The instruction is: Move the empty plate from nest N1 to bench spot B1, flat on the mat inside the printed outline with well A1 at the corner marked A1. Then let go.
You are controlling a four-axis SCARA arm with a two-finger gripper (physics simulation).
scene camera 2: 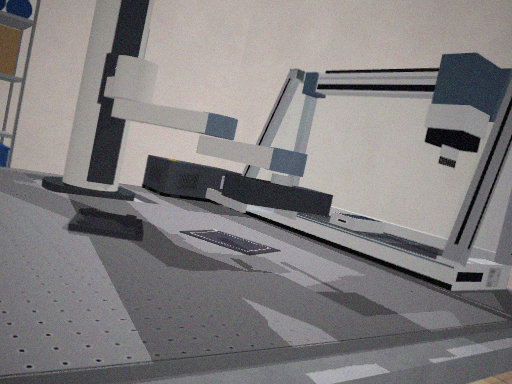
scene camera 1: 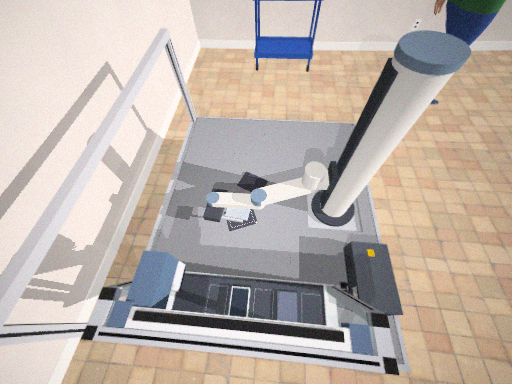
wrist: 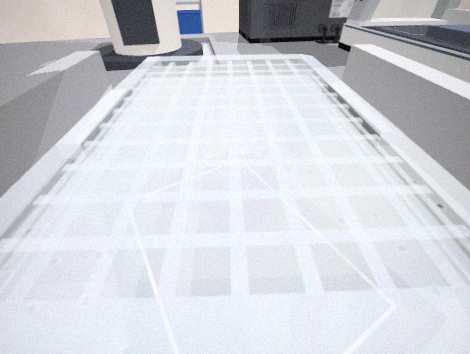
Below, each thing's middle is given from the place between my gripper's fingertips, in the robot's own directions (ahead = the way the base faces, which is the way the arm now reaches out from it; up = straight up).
Labels:
I see my gripper 90 mm above the dark mat with printed outline (scene camera 2: 245, 246) and 30 mm short of it. Round my hand: well plate (wrist: 222, 196): 40 mm ahead, 10 mm below; gantry head (scene camera 2: 461, 127): 400 mm to the left, 250 mm above, 220 mm ahead; gantry deck (scene camera 1: 265, 303): 450 mm to the left, 130 mm behind, 60 mm below.

